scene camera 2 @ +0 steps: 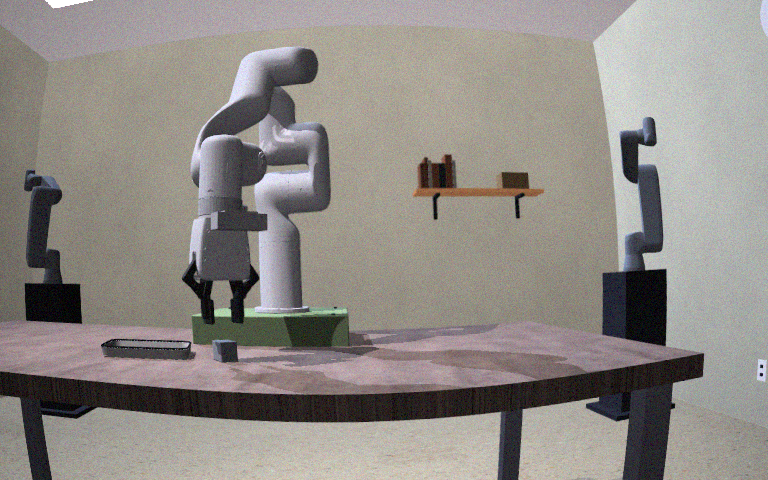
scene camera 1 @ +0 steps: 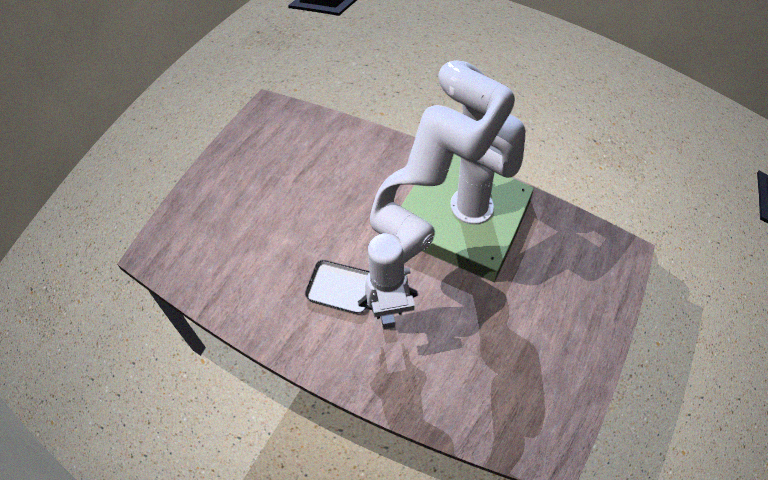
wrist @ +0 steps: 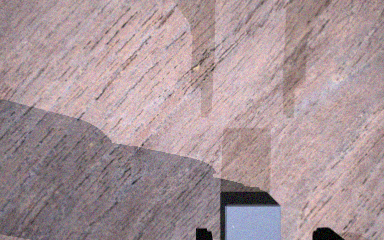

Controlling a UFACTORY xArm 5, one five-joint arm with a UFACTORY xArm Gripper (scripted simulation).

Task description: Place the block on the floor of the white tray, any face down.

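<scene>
The gripper appears in the pictures, and so does a white tray.
</scene>
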